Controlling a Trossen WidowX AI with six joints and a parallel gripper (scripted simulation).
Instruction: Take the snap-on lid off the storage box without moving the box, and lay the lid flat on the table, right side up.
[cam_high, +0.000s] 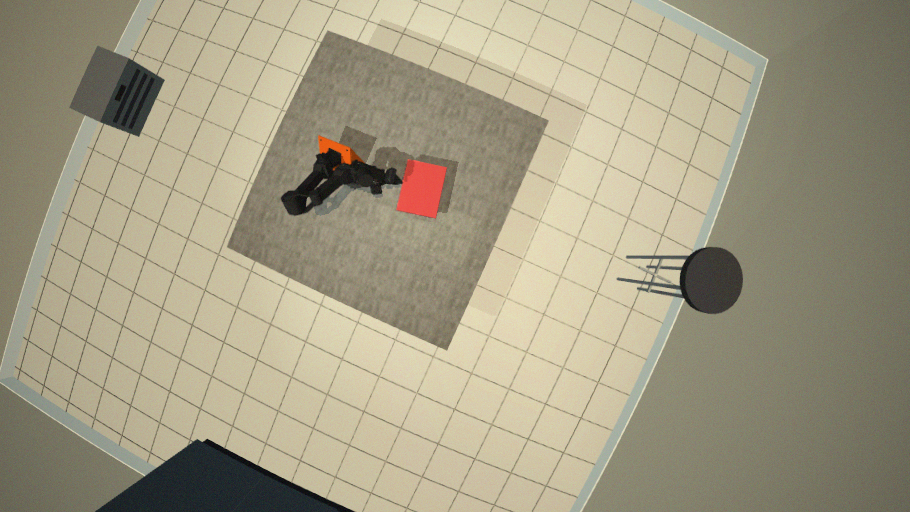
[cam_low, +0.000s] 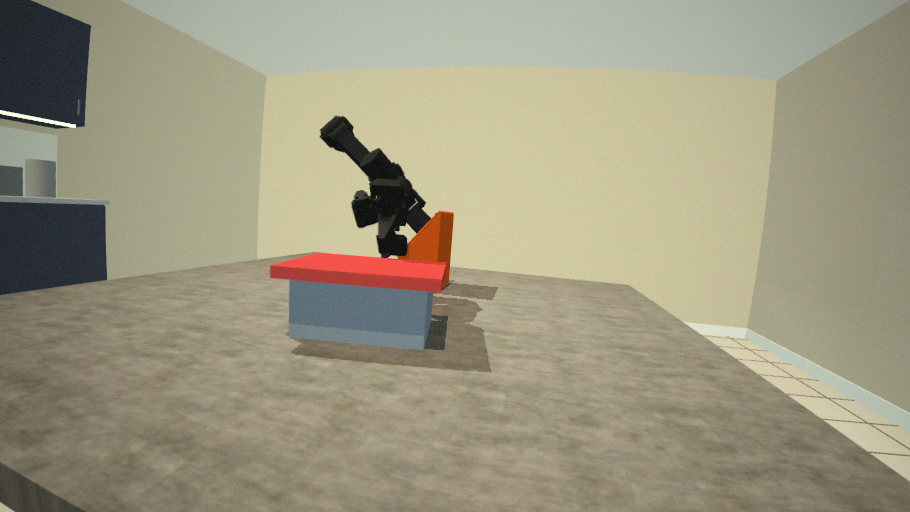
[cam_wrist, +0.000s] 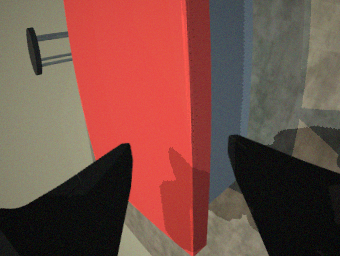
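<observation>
Right now the red lid is 10 cm ahead of my gripper tip, 2 cm to the left of it and 2 cm below it. From my gripper tip the other things lie so: blue-grey storage box 10 cm ahead, 7 cm below, 2 cm to the left.
</observation>
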